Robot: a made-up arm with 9 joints. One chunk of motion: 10 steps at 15 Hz.
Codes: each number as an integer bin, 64 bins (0 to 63) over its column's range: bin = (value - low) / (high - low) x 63, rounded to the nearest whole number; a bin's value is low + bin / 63 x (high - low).
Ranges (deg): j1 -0.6..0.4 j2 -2.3..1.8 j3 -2.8..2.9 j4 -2.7..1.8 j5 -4.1..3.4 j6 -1.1..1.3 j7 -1..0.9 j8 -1.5..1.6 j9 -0.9..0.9
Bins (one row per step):
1: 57 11 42 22 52 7 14 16 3
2: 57 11 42 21 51 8 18 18 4
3: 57 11 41 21 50 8 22 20 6
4: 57 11 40 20 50 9 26 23 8
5: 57 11 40 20 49 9 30 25 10
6: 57 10 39 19 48 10 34 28 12
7: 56 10 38 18 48 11 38 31 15
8: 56 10 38 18 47 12 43 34 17
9: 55 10 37 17 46 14 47 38 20
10: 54 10 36 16 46 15 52 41 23
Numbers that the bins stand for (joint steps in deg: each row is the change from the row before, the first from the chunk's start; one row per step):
1: 0.305 -1.584 1.000 -1.129 2.090 -0.833 -0.578 -0.713 -0.814
2: 0.305 -1.584 1.000 -1.200 1.971 -0.795 -0.457 -0.614 -0.786
3: 0.305 -1.584 0.910 -1.200 1.852 -0.795 -0.337 -0.516 -0.729
4: 0.305 -1.584 0.819 -1.271 1.852 -0.757 -0.216 -0.368 -0.671
5: 0.305 -1.584 0.819 -1.271 1.733 -0.757 -0.095 -0.270 -0.614
6: 0.305 -1.649 0.729 -1.343 1.614 -0.719 0.025 -0.122 -0.557
7: 0.289 -1.649 0.638 -1.414 1.614 -0.681 0.146 0.025 -0.471
8: 0.289 -1.649 0.638 -1.414 1.495 -0.643 0.297 0.173 -0.414
9: 0.273 -1.649 0.548 -1.486 1.376 -0.567 0.417 0.370 -0.329
10: 0.257 -1.649 0.457 -1.557 1.376 -0.529 0.568 0.517 -0.243

